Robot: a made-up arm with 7 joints.
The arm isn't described. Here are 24 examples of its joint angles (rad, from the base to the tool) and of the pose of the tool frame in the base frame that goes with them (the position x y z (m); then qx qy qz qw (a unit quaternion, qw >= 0)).
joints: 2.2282 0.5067 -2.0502 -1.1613 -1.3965 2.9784 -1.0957
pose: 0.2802 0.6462 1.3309 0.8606 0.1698 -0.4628 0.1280
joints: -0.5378 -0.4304 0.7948 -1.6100 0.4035 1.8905 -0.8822
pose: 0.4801 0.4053 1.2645 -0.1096 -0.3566 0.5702 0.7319
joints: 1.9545 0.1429 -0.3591 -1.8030 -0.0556 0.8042 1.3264
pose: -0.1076 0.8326 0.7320 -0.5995 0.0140 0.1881 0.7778
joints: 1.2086 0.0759 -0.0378 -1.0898 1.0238 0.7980 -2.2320
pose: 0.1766 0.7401 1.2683 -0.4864 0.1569 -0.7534 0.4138
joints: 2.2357 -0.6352 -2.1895 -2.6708 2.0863 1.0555 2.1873
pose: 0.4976 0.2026 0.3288 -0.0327 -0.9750 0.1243 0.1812
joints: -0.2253 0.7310 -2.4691 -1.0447 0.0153 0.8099 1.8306
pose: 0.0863 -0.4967 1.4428 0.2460 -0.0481 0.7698 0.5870
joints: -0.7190 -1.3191 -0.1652 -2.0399 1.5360 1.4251 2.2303
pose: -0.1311 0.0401 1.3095 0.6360 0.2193 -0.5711 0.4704
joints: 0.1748 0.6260 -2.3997 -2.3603 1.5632 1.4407 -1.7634
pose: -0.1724 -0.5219 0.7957 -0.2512 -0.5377 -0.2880 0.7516
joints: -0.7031 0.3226 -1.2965 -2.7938 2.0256 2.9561 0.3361
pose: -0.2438 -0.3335 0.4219 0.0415 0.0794 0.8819 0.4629
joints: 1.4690 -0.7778 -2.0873 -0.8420 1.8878 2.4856 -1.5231
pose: 0.3682 -0.9793 0.9947 0.0382 -0.8989 -0.2976 0.3192
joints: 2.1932 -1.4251 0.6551 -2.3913 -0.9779 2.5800 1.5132
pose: -0.3991 -0.4122 0.9509 0.6910 -0.5191 0.4026 0.3015
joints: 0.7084 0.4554 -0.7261 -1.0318 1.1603 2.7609 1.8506
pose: 0.9181 0.1882 1.1882 0.6216 -0.0369 -0.6700 0.4041
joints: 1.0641 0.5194 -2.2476 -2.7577 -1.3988 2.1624 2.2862
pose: 0.2875 -0.4114 0.5094 -0.6899 -0.0500 -0.6741 0.2592
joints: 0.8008 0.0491 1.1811 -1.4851 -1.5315 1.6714 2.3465
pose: -0.3521 0.8002 1.1839 0.3147 -0.5776 -0.1221 0.7432
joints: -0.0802 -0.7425 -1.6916 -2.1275 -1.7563 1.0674 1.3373
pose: -0.3799 -0.7280 0.5773 -0.4438 0.5130 -0.6992 0.2258
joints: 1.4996 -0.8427 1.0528 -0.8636 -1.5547 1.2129 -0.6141
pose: -0.5435 -0.5613 1.3762 -0.1835 -0.8520 0.3716 0.3200
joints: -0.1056 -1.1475 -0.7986 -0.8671 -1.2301 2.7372 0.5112
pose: -0.8374 -0.1823 1.3438 -0.5617 -0.6193 -0.5479 0.0290
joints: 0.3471 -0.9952 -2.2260 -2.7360 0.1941 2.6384 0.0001
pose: -0.0511 -0.5074 0.2108 0.4454 -0.0986 -0.7084 0.5386
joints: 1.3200 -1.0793 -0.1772 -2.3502 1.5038 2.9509 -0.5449
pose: 0.1723 0.0713 1.1053 0.6836 -0.3659 0.0913 0.6248
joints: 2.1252 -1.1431 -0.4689 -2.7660 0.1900 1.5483 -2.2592
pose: 0.0323 0.2799 0.7959 -0.3783 0.0694 -0.7636 0.5187
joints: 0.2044 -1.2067 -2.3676 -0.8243 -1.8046 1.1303 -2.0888
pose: -1.1118 -0.5681 0.5116 0.4821 0.1529 -0.0991 0.8570
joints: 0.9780 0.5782 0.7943 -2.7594 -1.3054 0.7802 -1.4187
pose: -0.0854 0.4361 0.2662 0.4701 -0.6332 -0.4359 0.4336
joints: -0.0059 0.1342 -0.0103 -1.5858 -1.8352 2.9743 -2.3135
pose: 0.8300 0.1569 1.0027 0.4619 -0.3792 -0.6991 0.3924
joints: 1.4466 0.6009 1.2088 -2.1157 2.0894 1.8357 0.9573
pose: -0.7185 0.4912 0.5165 -0.3796 0.8038 0.0503 0.4553
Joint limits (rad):
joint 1: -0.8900..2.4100
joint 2: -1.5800..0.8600
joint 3: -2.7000..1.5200
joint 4: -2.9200..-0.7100
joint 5: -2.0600..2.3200
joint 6: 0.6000..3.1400
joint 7: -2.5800..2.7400
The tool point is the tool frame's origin. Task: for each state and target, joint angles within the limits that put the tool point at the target. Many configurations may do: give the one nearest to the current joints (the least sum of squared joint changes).
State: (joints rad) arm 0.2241 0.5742 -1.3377 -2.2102 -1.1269 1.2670 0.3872
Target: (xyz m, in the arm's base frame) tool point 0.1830 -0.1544 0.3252
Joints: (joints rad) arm 0.5271 0.5354 -1.0794 -2.9200 -0.6612 0.7034 0.4274
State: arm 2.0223 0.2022 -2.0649 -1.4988 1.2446 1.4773 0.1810
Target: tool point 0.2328 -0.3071 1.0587
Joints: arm 1.3569 0.8600 -2.7000 -2.2855 1.4193 2.0925 0.1086
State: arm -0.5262 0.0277 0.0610 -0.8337 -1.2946 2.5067 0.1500
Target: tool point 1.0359 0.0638 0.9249
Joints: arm -0.2164 0.4649 0.2124 -1.2345 -1.3523 2.5290 0.1522
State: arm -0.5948 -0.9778 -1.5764 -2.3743 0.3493 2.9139 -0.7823
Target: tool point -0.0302 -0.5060 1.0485
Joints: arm -0.2922 -0.8315 -0.7772 -2.2894 0.2425 2.9168 -0.7559
